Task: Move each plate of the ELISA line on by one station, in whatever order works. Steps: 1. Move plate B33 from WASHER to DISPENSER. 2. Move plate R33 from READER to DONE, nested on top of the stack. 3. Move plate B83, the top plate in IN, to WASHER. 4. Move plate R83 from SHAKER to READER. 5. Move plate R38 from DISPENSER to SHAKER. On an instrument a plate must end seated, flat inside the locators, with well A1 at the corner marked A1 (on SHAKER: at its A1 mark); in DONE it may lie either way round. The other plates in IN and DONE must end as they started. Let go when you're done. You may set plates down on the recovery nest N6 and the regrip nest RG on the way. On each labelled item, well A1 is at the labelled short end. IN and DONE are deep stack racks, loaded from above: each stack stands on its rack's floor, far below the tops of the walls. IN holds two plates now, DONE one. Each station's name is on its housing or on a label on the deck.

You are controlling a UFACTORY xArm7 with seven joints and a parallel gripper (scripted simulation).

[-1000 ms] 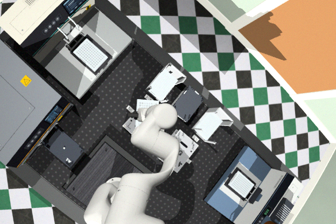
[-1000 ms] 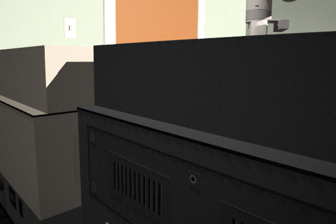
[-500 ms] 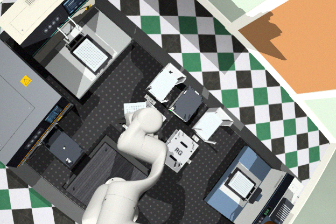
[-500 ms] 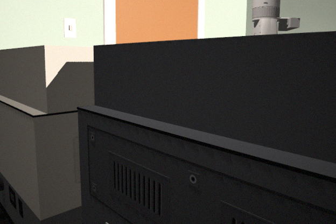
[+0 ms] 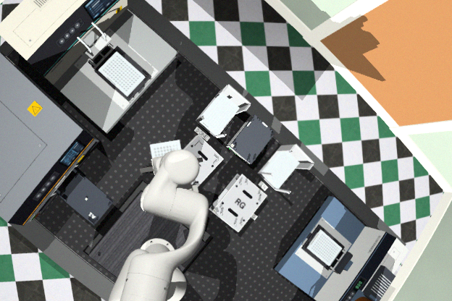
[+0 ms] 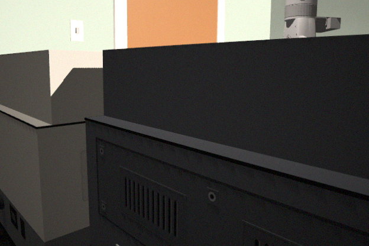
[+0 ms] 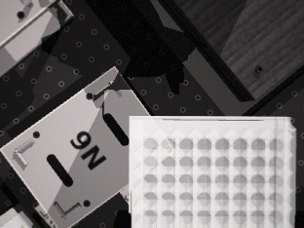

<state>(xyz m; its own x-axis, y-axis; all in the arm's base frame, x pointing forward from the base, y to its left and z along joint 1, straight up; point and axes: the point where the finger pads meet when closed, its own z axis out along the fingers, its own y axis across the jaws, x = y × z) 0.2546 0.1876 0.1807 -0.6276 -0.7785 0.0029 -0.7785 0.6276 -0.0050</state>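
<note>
Now: the dark reader nest 25 cm behind my hand, 11 cm to the left of it and 12 cm below it. Also, from my hand: N6 nest (7 cm ahead, 8 cm to the right, 19 cm below); regrip nest RG (6 cm ahead, 29 cm to the right, 17 cm below).
</note>
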